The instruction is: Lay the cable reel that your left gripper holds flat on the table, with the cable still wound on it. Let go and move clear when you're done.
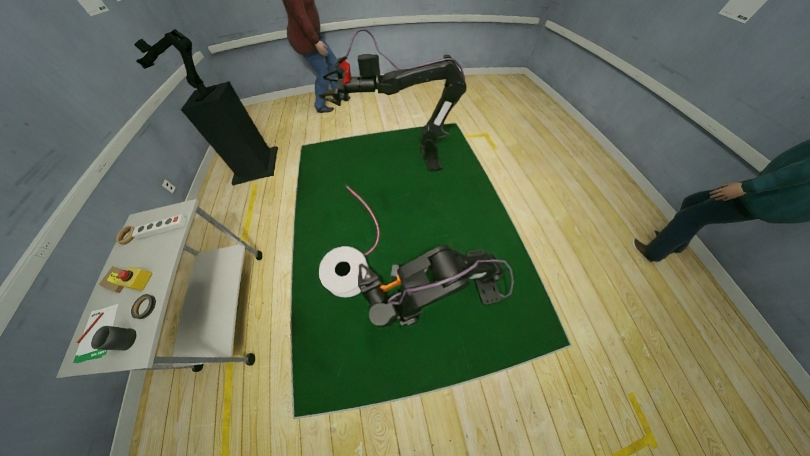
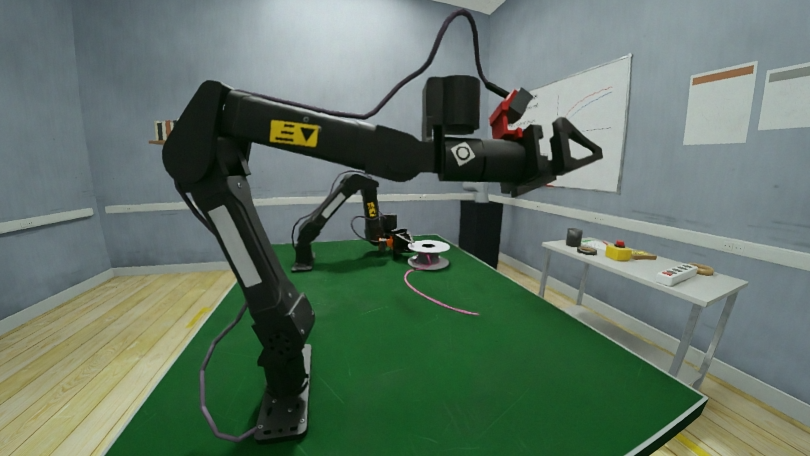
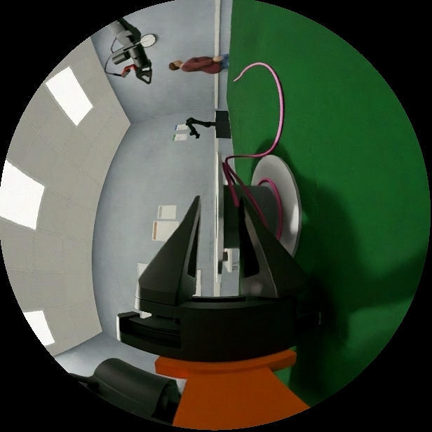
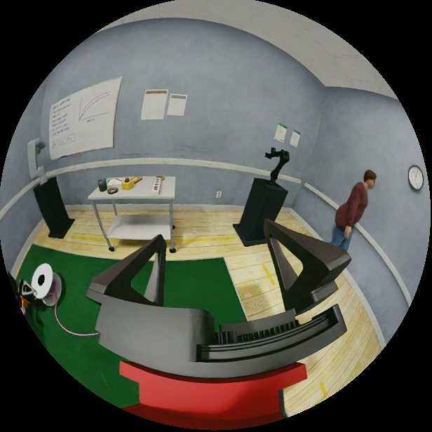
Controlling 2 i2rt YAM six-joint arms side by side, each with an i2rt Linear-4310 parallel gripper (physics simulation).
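Frame: origin at the left arm's base, x ahead, y left, z up, level; metres.
Where they show: left gripper, fingertip midpoint: (image 1: pixel 361 265) (image 2: pixel 413 247); right gripper, fingertip midpoint: (image 1: pixel 321 87) (image 2: pixel 576 166); left arm's base, link origin: (image 1: pixel 482 276) (image 2: pixel 304 262); right arm's base, link origin: (image 1: pixel 430 156) (image 2: pixel 288 386).
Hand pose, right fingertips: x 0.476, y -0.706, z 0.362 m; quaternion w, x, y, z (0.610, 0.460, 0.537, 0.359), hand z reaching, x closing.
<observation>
Each offset is from my right fingertips to the top centre of the thing. "spot": to the spot under its first point. Level surfaces: height alone.
The cable reel {dx -0.002, dy +0.615, dz -0.295 m} (image 1: pixel 330 274) (image 2: pixel 442 247) (image 3: pixel 293 195) (image 4: pixel 48 280) has white flanges and a grey hub. It lies flat on the green table {dz -0.362 m} (image 1: pixel 419 215) (image 2: pixel 481 368) (image 3: pixel 360 125). Pink cable {spot: dx -0.125, dy +0.397, dz -0.358 m} (image 1: pixel 375 218) (image 2: pixel 436 301) (image 3: pixel 281 110) is around the hub in loose turns, and its free end curves over the table. My left gripper (image 1: pixel 363 273) (image 2: pixel 412 238) (image 3: pixel 220 199) is slightly open at the reel's rim. The upper flange stands between its fingers with gaps on both sides. My right gripper (image 1: pixel 324 87) (image 4: pixel 212 232) is wide open and empty, high above and away from the reel.
A white cart (image 1: pixel 170 260) (image 2: pixel 719 288) (image 4: pixel 167 187) with a power strip (image 1: pixel 158 226) (image 2: pixel 676 274), tape rolls and a dark cup (image 1: pixel 113 338) (image 2: pixel 573 236) stands beyond the table edge on the reel's side. Black pedestals and two people stand around the table.
</observation>
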